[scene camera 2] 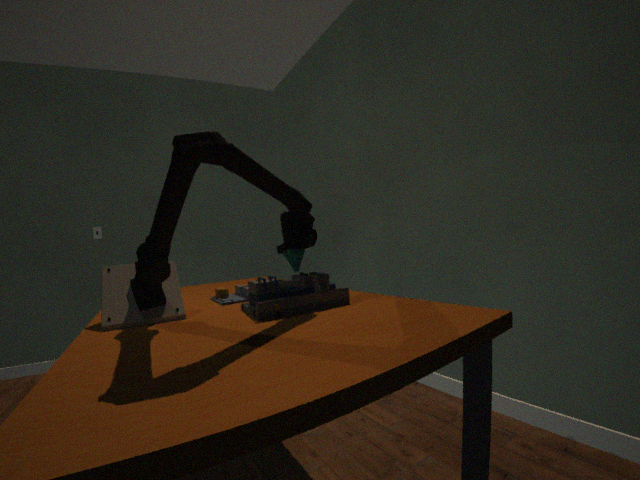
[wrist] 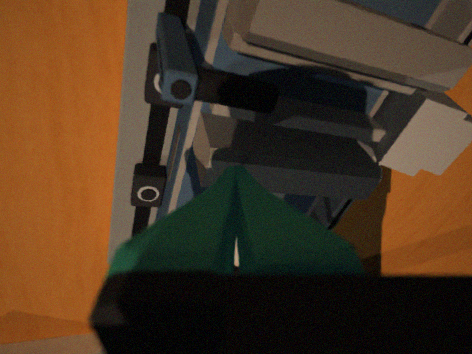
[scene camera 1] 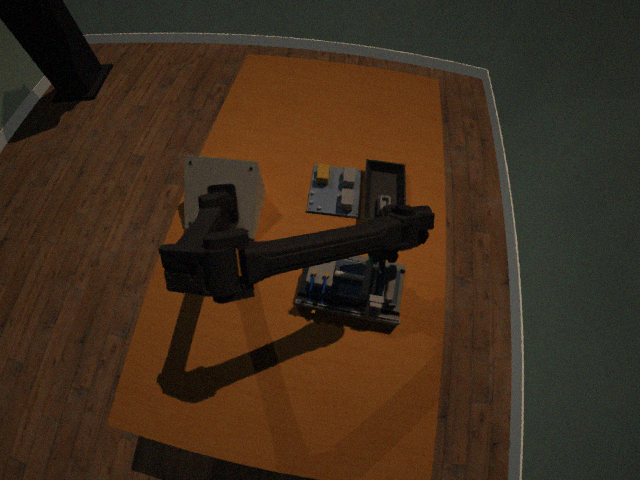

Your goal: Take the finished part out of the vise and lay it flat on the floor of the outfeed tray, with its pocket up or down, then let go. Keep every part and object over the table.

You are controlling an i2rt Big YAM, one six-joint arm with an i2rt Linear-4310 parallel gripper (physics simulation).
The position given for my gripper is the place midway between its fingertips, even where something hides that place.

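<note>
I can see my gripper (scene camera 2: 296, 271), and the wrist view gives me the gripper too (wrist: 236, 178). There is a blue vise bed (scene camera 1: 340, 285) here. I also see a pale blue plate (scene camera 1: 327, 197).
</note>
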